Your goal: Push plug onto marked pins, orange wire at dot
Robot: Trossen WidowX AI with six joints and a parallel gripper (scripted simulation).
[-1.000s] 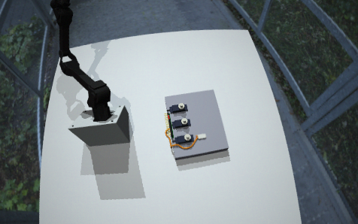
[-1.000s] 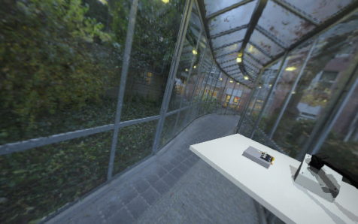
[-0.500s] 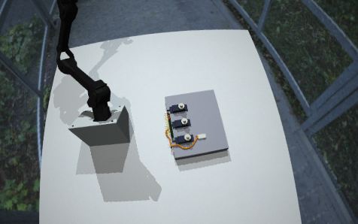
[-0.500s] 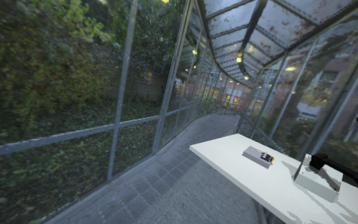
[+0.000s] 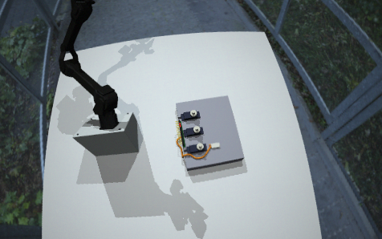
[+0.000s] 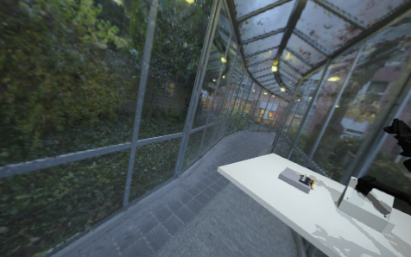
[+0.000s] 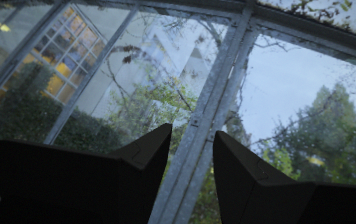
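The red band is 23 cm ahead of my gripper tip, 41 cm to the right of it and 61 cm below it. Also, from my gripper tip: pale dot: 23 cm ahead, 40 cm to the right, 61 cm below; then grey holder: 39 cm ahead, 42 cm to the right, 66 cm below.
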